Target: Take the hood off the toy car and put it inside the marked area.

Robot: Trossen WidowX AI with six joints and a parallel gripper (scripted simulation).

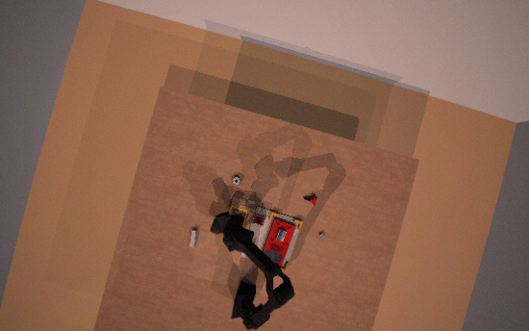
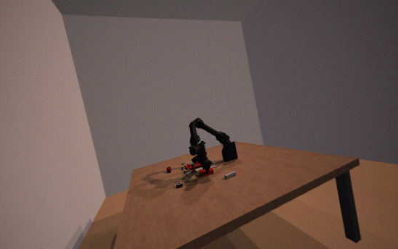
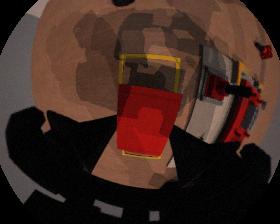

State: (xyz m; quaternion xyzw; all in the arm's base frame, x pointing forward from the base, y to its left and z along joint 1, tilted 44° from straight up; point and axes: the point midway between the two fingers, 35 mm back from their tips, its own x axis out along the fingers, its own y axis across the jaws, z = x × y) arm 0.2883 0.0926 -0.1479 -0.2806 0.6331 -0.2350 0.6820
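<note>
The red hood is right at my gripper tip. The rest, counted from my gripper tip: white bar 160 mm to the left, 120 mm behind; then round wheel 210 mm ahead, 70 mm to the left.
</note>
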